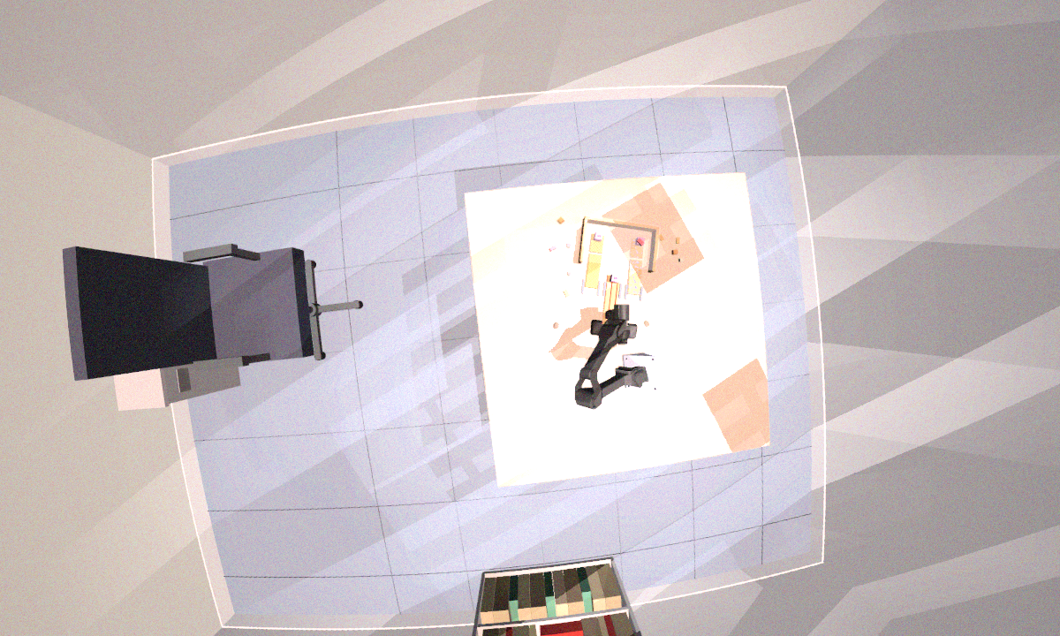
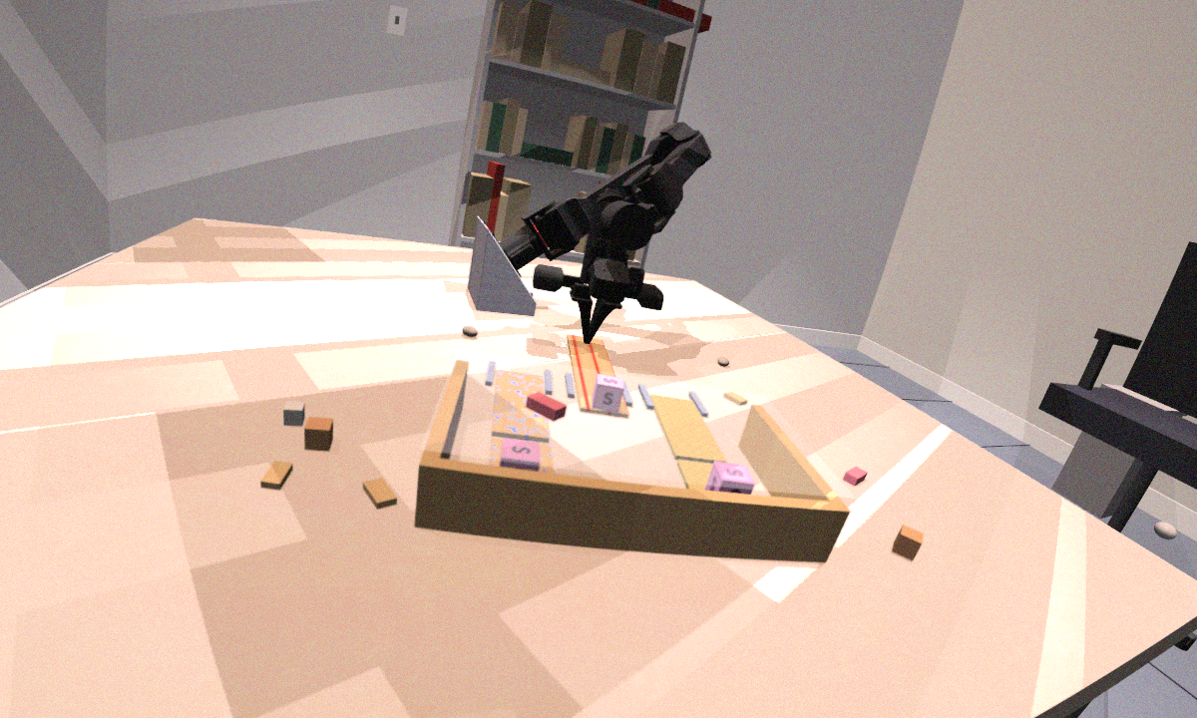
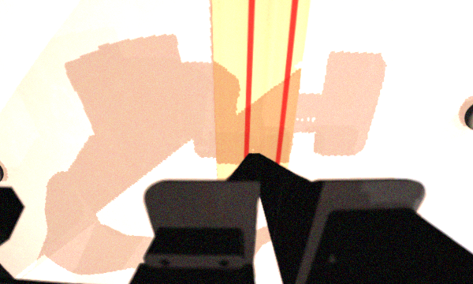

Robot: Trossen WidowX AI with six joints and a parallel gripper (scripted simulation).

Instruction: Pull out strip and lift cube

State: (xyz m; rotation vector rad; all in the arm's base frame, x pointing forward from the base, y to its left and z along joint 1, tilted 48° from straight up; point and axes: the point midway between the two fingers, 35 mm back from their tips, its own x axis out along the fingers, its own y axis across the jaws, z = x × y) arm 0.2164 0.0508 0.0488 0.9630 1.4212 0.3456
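Now: the red-striped strip 90 mm ahead of my gripper tip and 30 mm to the right of it.
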